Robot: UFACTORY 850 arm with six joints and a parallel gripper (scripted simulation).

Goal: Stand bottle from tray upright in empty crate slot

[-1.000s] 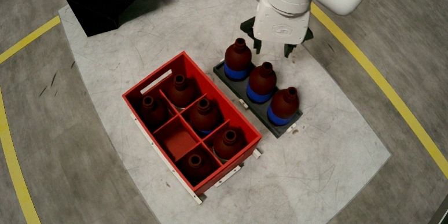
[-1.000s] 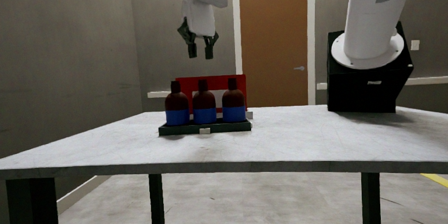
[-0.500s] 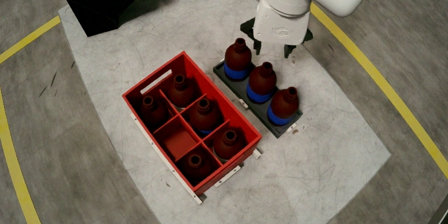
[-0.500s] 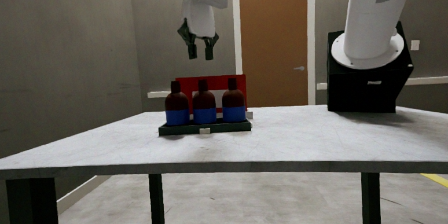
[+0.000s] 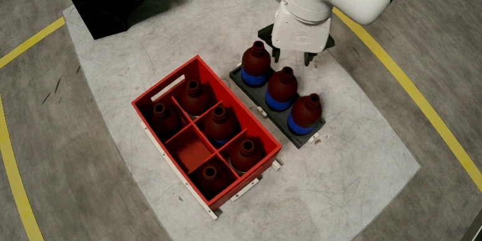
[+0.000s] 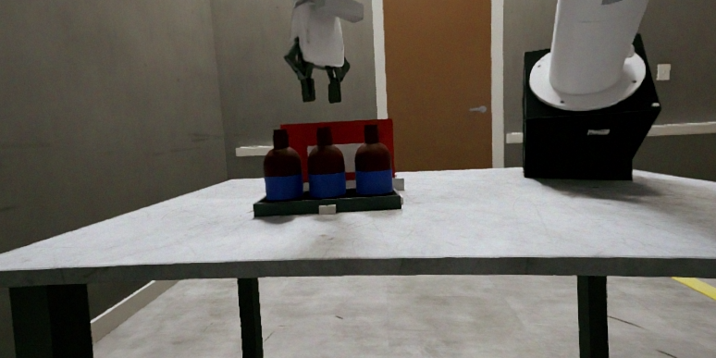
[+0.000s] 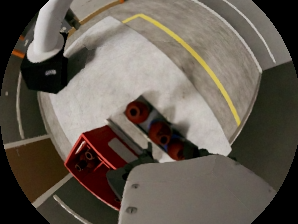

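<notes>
Now: hand 21 cm above the dark grey tray. From my hand the other things lie so: crate 5 cm ahead, 22 cm to the right, 14 cm below.
</notes>
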